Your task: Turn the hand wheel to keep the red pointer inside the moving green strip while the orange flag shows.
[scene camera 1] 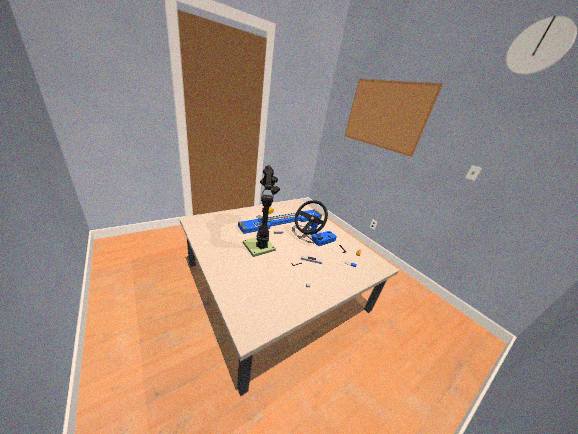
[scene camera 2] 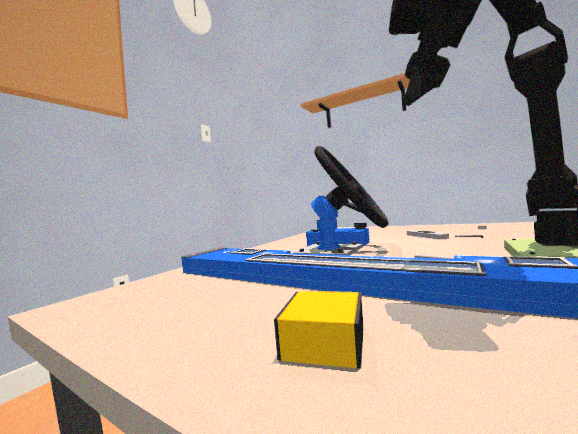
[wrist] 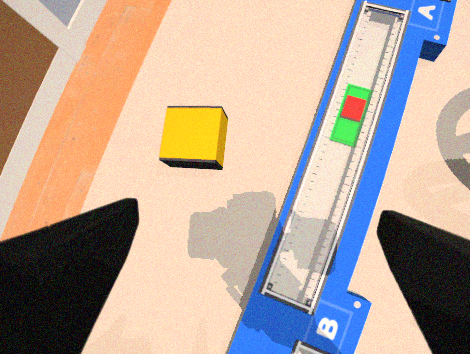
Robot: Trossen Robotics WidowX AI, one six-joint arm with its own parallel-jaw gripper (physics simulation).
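Places are measured from the arm's base along level axes (x ahead, y left, z up), in centimetres.
Where they show: gripper, fingertip midpoint: (scene camera 2: pixel 411 86) (wrist: pixel 259 216); arm's base, origin of the base link: (scene camera 1: pixel 262 246) (scene camera 2: pixel 558 242).
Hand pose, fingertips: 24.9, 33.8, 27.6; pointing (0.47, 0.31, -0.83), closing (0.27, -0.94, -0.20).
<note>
Things, the pixels of their top centre, and the offset from my fingertips, as dx, dy, dz. "pt": a spot on its surface instead. Level surfaces: height alone.
- red pointer, surface spot: (wrist: pixel 353 108) pt +17.6, -3.9, -26.1
- green strip, surface spot: (wrist: pixel 345 131) pt +14.3, -3.7, -26.1
- yellow block, middle of its top: (scene camera 2: pixel 321 304) (wrist: pixel 190 132) +8.9, +15.8, -25.9
- table, its level: dz -30.1
- grey bar, middle of its top: (scene camera 2: pixel 426 231) (scene camera 1: pixel 311 258) +2.2, -61.0, -28.1
- blue-ended item, middle of its top: (scene camera 1: pixel 350 262) +27.1, -77.9, -28.4
The black hand wheel (scene camera 1: pixel 312 218) (scene camera 2: pixel 350 189) stands tilted on its blue stand, behind the long blue housing (scene camera 1: pixel 250 226) (scene camera 2: pixel 350 285) (wrist: pixel 382 135) in scene camera 2. In the wrist view, the red pointer (wrist: pixel 353 108) lies inside the green strip (wrist: pixel 345 131), nearer its upper end, in the window's upper half towards the letter A. My gripper (scene camera 1: pixel 275 190) (scene camera 2: pixel 409 101) (wrist: pixel 259 216) is open and empty, high above the table, apart from the wheel. Its fingers stand wide at both sides of the wrist view. An orange flag cannot be made out in these frames.
A yellow block (scene camera 2: pixel 318 330) (wrist: pixel 192 134) stands on the table (scene camera 1: pixel 280 305) beside the long housing. A small blue box (scene camera 1: pixel 325 239) (scene camera 2: pixel 357 236) is near the wheel's base. A grey bar (scene camera 1: pixel 311 259) (scene camera 2: pixel 427 234), a blue-ended item (scene camera 1: pixel 353 264) and other small objects lie farther off.
</note>
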